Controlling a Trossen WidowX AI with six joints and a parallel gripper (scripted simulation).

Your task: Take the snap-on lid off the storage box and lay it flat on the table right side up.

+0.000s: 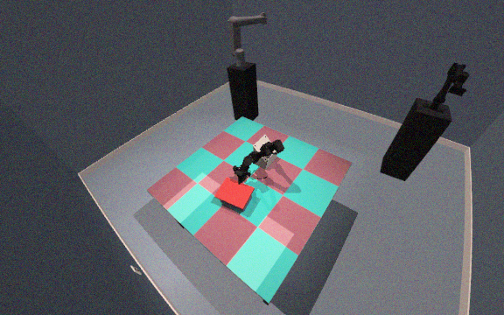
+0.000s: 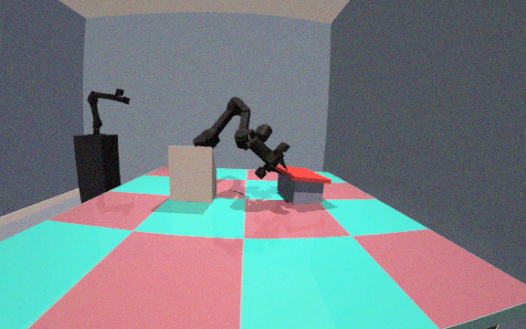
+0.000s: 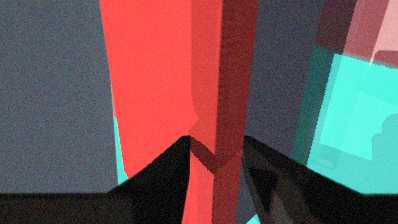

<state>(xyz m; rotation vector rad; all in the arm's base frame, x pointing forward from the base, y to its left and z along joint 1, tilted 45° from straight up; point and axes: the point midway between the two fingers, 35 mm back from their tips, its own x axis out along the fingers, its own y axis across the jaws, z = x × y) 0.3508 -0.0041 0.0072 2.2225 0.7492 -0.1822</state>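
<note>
My gripper tip is now 8 cm short of the red lid and 1 cm to the right of it. From my gripper tip the other things lie so: grey storage box (8 cm ahead, 1 cm to the left, 6 cm below).
</note>
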